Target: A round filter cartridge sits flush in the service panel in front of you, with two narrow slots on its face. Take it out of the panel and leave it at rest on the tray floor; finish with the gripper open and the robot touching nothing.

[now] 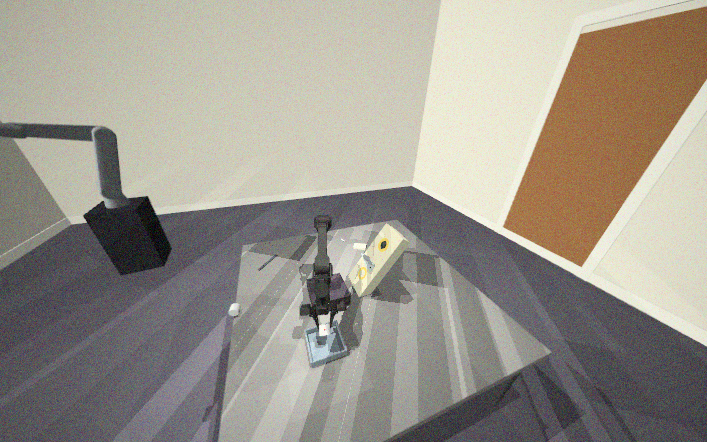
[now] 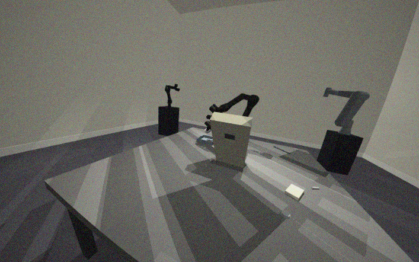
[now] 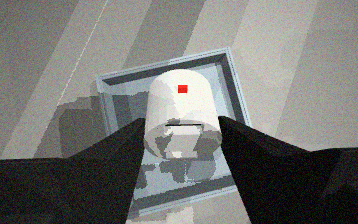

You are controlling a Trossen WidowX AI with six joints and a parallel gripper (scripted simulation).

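The white round filter cartridge lies right at my gripper tip. The rest, counted from my gripper tip: cream block: 47 cm ahead, 60 cm to the left, 10 cm below; cream service panel: 40 cm ahead, 25 cm to the left, 6 cm above; blue-grey tray: 10 cm below.
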